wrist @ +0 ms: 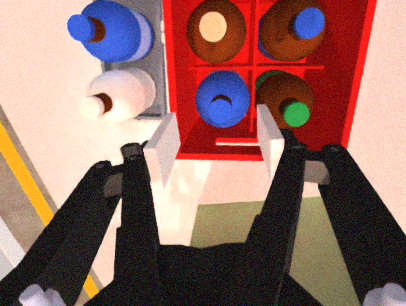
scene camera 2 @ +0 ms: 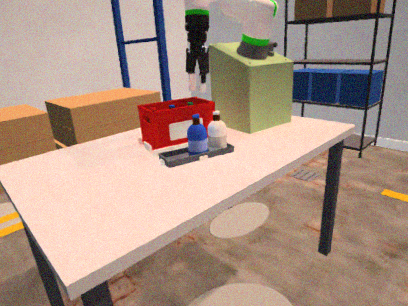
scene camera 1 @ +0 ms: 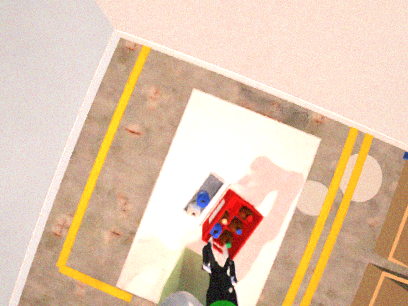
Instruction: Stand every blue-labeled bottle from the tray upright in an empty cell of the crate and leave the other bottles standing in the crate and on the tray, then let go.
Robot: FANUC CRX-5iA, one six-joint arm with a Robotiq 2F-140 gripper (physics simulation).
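Frame: origin at the arm's base, x back, y left, z down, level; centimetres.
Seen in the pictures: gripper, fingertip midpoint: [wrist: 216,125] [scene camera 2: 197,91] [scene camera 1: 217,242]; arm's base, link origin: [scene camera 2: 251,54].
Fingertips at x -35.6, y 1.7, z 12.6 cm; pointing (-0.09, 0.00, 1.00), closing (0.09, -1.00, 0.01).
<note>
Offsets run from my fingertips to a thing's top centre. Level surfaces: height alone.
The red crate {dy +0.8, dx -8.3, dz +4.5 cm} [scene camera 1: 250,230] [scene camera 2: 155,132] [wrist: 353,65] holds a blue bottle {dy -0.1, dx +0.1, dz +5.8 cm} [scene camera 1: 216,230] [wrist: 222,82] upright in a near corner cell, beside brown bottles with cream {dy -0.8, dx -8.2, dz +5.8 cm} [wrist: 213,27], blue {dy -9.8, dx -6.6, dz +5.8 cm} [wrist: 309,23], green {dy -8.0, dx +1.9, dz +5.8 cm} [wrist: 296,114] and red {dy -11.8, dx -15.0, dz +5.8 cm} [scene camera 1: 249,218] caps. The far cell on the tray side looks empty in scene camera 1. A blue bottle {dy +12.8, dx -11.2, dz +6.0 cm} [scene camera 1: 202,198] [scene camera 2: 197,135] [wrist: 112,31] and a white bottle {dy +14.8, dx -3.0, dz +6.0 cm} [scene camera 1: 193,211] [scene camera 2: 217,132] [wrist: 122,92] stand on the grey tray [scene camera 1: 215,181] [scene camera 2: 172,159] [wrist: 158,102]. My gripper [scene camera 1: 219,245] [scene camera 2: 197,90] [wrist: 216,125] is open and empty, above the crate's near end.
The tray lies alongside the crate on the white table {dz +22.0 cm} [scene camera 1: 165,200] [scene camera 2: 125,200]. The green robot pedestal [scene camera 2: 270,95] stands behind the crate and tray in scene camera 2. Cardboard boxes [scene camera 2: 100,117] and a shelf rack [scene camera 2: 374,75] stand beyond the table.
</note>
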